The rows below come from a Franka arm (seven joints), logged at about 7 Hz.
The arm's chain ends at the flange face. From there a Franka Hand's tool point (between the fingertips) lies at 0.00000 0.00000 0.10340 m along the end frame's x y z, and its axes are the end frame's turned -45 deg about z.
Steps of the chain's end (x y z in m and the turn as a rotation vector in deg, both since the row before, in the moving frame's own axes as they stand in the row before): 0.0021, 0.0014, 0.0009, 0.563, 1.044, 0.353; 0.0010, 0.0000, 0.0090, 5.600, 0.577, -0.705; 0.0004, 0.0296, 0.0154, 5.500, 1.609, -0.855; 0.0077, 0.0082, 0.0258, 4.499, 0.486, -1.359; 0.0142, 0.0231, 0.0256, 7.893, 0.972, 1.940; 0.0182, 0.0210, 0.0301, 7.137, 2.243, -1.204; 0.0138, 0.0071, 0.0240, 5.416, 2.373, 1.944; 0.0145, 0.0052, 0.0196, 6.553, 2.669, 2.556; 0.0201, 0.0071, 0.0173, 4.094, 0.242, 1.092; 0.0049, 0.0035, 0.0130, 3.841, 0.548, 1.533
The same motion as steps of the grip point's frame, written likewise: 0.0025, 0.0031, 0.0009, -0.340, 1.136, 0.353; 0.0085, -0.0057, 0.0085, 3.552, 4.368, -0.705; -0.0116, 0.0162, 0.0149, 2.751, 5.027, -0.855; 0.0059, 0.0061, 0.0255, 2.838, 3.525, -1.359; 0.0051, 0.0178, 0.0246, 4.894, 6.269, 1.940; 0.0099, 0.0214, 0.0292, 3.461, 6.633, -1.204; 0.0147, 0.0111, 0.0234, 2.152, 5.508, 1.944; 0.0184, 0.0092, 0.0188, 2.746, 6.521, 2.556; 0.0148, 0.0144, 0.0170, 2.724, 3.066, 1.092; 0.0066, 0.0018, 0.0128, 2.329, 3.103, 1.533
